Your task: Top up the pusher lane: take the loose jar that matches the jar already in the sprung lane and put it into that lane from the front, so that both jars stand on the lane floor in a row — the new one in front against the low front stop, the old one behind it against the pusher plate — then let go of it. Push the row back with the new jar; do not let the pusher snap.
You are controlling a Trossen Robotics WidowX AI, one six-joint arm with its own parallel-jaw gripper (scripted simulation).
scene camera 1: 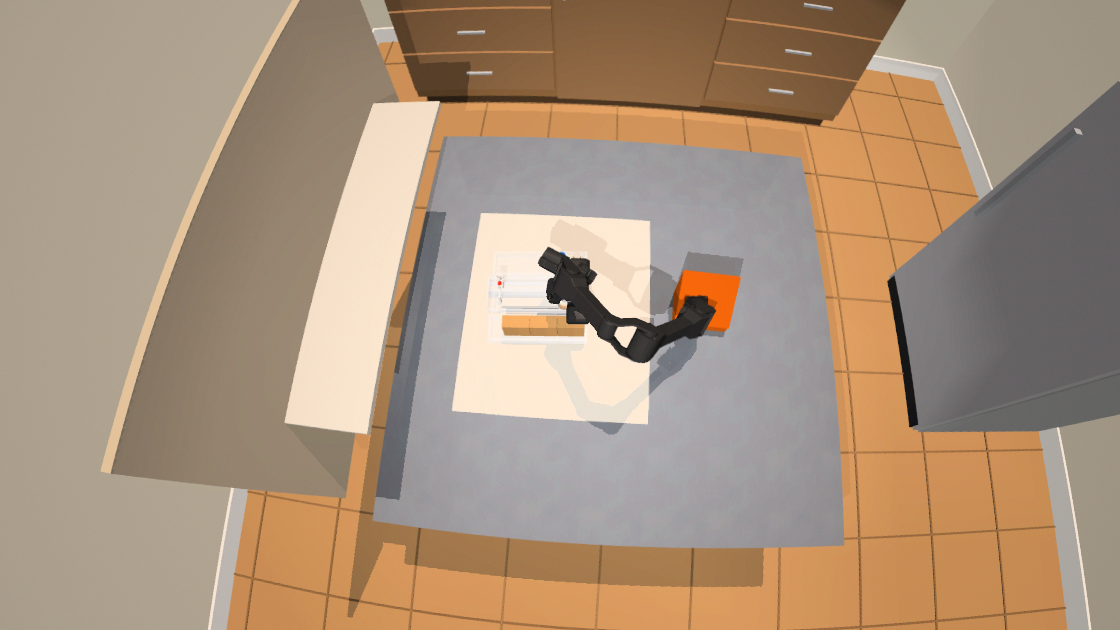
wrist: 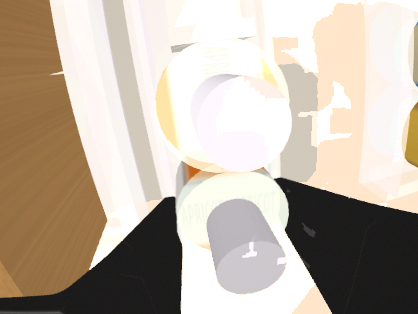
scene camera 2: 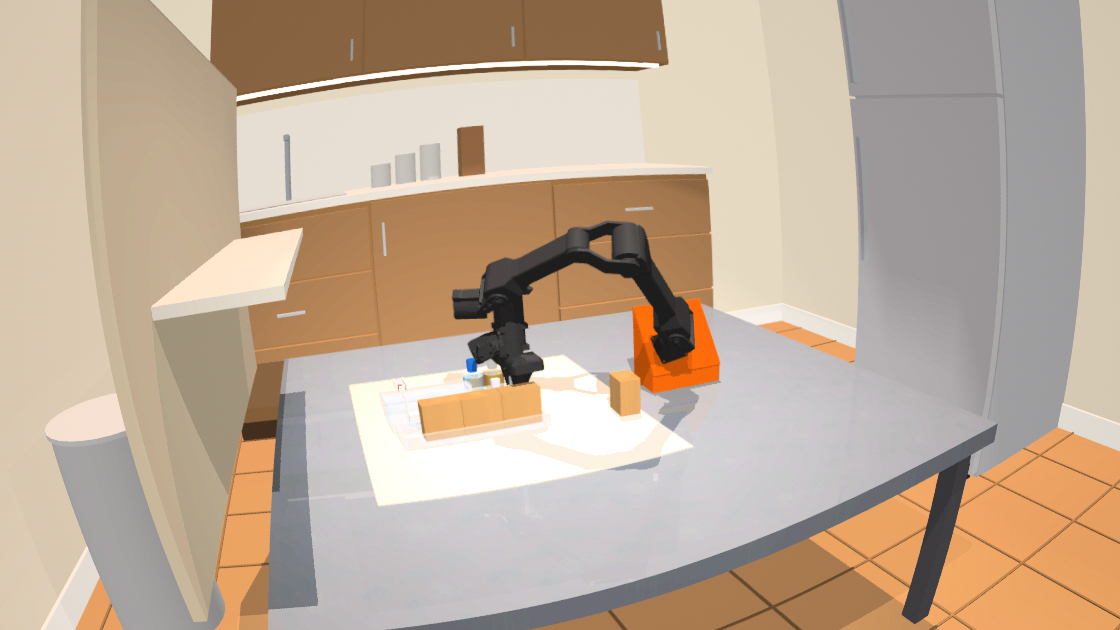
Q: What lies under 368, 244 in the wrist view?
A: My gripper.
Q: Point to a sprung lane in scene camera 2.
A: At 412, 396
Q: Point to a jar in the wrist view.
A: At 222, 105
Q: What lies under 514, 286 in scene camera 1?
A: A sprung lane.
